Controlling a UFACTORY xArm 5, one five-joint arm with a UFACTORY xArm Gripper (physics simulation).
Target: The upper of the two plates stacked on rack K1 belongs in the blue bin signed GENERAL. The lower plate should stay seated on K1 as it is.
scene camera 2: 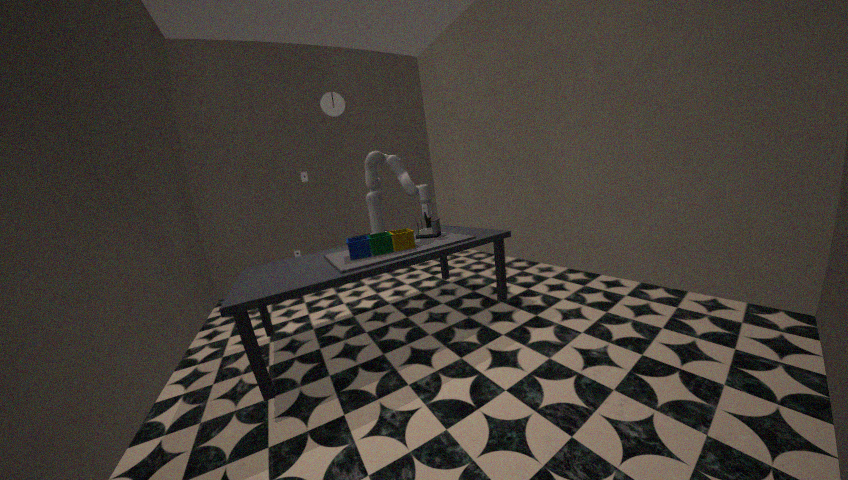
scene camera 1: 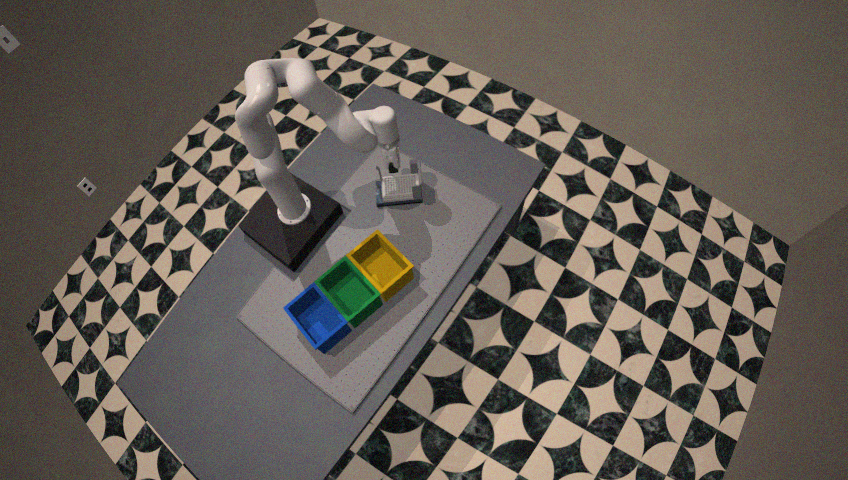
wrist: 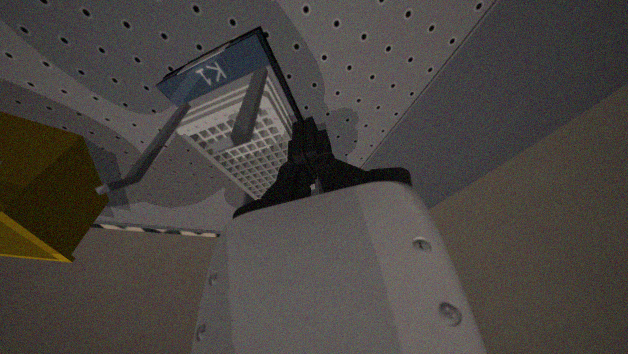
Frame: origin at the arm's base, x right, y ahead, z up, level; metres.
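Where they show: gripper, fingertip midpoint: point(scene camera 2: 429, 227) point(scene camera 1: 393, 171) point(wrist: 309, 133); arm's base at its link origin: point(scene camera 1: 294, 209).
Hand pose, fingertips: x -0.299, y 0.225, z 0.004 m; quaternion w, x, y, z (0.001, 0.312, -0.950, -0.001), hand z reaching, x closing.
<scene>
Things, the pixels of their top centre, and the offset from my fingertips.
- Rack K1 at its top centre: point(wrist: 244, 227) point(scene camera 1: 396, 173) point(scene camera 2: 427, 219) dx +0.040, dy +0.046, dz +0.064 m
- pale gridded upper plate at its top centre: point(wrist: 260, 164) point(scene camera 1: 400, 184) dx +0.035, dy +0.051, dz -0.003 m
- green bin at its top centre: point(scene camera 1: 346, 287) point(scene camera 2: 379, 235) dx +0.443, dy +0.129, dz +0.044 m
Rack K1 point(scene camera 1: 399, 201) point(scene camera 2: 428, 236) point(wrist: 190, 90) stands on the perforated board with its blue label face showing in the wrist view. A pale gridded upper plate point(scene camera 1: 401, 185) point(wrist: 260, 162) lies on it between upright posts. Layered rims show beneath the grid at the label end, but the lower plate is mostly hidden. My gripper point(scene camera 1: 392, 167) point(scene camera 2: 426, 218) point(wrist: 309, 133) is shut with nothing between its fingers. It is at the rack's back side in scene camera 1, near the plates' long edge in the wrist view. The blue bin point(scene camera 1: 319, 321) point(scene camera 2: 359, 247) stands upright; its sign is not readable.
The green bin point(scene camera 1: 348, 288) point(scene camera 2: 381, 243) stands against the blue bin, and the yellow bin point(scene camera 1: 381, 264) point(scene camera 2: 402, 239) point(wrist: 45, 170) is on its other side, nearest the rack. Rack posts point(wrist: 162, 142) point(wrist: 250, 107) rise beside and in front of the plates. The arm's dark base block point(scene camera 1: 267, 237) stands behind the bins.
</scene>
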